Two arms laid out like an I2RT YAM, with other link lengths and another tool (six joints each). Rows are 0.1 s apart.
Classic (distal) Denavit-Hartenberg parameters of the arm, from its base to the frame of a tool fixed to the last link. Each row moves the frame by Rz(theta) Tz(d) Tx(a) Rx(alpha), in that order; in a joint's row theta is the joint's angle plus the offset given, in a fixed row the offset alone. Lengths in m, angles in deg.
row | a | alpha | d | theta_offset
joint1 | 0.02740 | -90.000 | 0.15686 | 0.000
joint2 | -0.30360 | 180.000 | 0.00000 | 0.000
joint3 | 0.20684 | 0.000 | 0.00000 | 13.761
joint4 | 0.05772 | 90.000 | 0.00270 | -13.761
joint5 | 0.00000 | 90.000 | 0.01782 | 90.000
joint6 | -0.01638 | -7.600 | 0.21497 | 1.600
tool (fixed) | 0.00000 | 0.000 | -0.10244 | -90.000
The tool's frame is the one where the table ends.
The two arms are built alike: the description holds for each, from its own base.
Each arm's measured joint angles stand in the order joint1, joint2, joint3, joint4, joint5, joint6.
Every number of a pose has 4 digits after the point. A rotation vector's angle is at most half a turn.
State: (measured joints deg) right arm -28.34 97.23 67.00 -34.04 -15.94 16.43; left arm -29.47 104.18 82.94 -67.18 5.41 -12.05
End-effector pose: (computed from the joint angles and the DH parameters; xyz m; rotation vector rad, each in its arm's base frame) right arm 0.3137 -0.1244 0.2520 -2.6411 0.9932 -0.4964; left arm 0.2673 -0.1452 0.2518 3.0144 -0.5171 -0.2099
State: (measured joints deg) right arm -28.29 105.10 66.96 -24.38 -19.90 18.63; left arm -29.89 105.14 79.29 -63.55 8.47 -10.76
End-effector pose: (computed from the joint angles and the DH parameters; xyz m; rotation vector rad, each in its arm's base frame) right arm 0.3472 -0.1347 0.2223 -2.5610 0.9777 -0.5264; left arm 0.2627 -0.1525 0.2339 2.9600 -0.5576 -0.2566
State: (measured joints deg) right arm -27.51 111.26 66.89 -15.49 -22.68 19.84; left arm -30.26 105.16 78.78 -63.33 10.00 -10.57
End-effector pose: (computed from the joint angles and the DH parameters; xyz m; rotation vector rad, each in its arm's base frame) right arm 0.3743 -0.1380 0.1979 -2.5134 0.9323 -0.5749; left arm 0.2591 -0.1562 0.2321 2.9329 -0.5695 -0.2758
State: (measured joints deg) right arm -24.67 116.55 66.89 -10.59 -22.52 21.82; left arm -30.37 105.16 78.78 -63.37 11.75 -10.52
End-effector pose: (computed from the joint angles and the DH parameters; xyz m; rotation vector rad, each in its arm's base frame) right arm 0.3937 -0.1262 0.1698 -2.5075 0.9112 -0.5414; left arm 0.2569 -0.1597 0.2322 2.9024 -0.5708 -0.2895
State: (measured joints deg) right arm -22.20 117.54 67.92 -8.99 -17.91 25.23; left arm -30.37 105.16 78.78 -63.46 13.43 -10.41
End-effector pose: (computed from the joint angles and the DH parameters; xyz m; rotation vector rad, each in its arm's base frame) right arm 0.4057 -0.1221 0.1666 -2.5325 0.9725 -0.5693; left arm 0.2550 -0.1625 0.2324 2.8734 -0.5707 -0.3033
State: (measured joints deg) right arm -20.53 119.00 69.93 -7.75 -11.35 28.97; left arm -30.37 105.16 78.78 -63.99 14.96 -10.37
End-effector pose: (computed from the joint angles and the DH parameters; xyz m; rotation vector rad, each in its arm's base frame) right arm 0.4185 -0.1282 0.1638 -2.5615 1.0867 -0.6233; left arm 0.2521 -0.1644 0.2327 2.8488 -0.5676 -0.3266
